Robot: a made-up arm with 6 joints. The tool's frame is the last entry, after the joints.
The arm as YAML. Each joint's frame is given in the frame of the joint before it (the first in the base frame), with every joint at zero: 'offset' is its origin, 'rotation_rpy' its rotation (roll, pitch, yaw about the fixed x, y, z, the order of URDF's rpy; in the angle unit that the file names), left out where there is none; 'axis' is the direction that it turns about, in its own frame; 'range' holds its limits. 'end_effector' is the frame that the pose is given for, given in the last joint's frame.
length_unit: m
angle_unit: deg
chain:
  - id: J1
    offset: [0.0, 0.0, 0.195]
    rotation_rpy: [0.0, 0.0, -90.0]
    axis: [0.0, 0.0, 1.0]
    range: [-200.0, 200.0]
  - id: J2
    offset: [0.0, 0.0, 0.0]
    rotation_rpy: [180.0, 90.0, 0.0]
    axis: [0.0, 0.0, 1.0]
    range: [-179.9, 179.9]
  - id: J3
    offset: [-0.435, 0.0, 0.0]
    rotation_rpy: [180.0, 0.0, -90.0]
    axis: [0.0, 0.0, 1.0]
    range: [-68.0, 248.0]
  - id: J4
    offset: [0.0, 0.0, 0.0]
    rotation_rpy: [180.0, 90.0, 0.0]
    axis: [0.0, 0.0, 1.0]
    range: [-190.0, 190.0]
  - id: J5
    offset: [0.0, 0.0, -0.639]
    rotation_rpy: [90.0, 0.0, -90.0]
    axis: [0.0, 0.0, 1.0]
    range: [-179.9, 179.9]
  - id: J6
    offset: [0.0, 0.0, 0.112]
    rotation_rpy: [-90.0, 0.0, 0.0]
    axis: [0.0, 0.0, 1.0]
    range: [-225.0, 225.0]
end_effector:
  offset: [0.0, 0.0, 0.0]
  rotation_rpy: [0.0, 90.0, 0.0]
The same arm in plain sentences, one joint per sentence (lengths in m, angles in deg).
The arm has six revolute joints in a row. What follows holds with every joint at zero, and every direction is one of the base frame's. The first joint sits 0.1950 m along +z from the base frame's origin and rotates about +z, from -200.00 to 200.00 deg. The second joint sits at the same point as the first joint and rotates about +y, from -179.90 to 179.90 deg. The third joint sits 0.4350 m along +z from the second joint and rotates about -y, from -68.00 to 248.00 deg. The fourth joint sits at the same point as the third joint and rotates about -x, from -190.00 to 190.00 deg. The fifth joint sits 0.6390 m along +x from the fourth joint and rotates about -y, from -179.90 to 179.90 deg. The sixth joint sits 0.1120 m along -y from the fifth joint and rotates about -x, from -225.00 to 225.00 deg. The tool frame, which is the frame that the pose is given for, sits at the same point as the sixth joint; its axes are parallel to the base frame's.
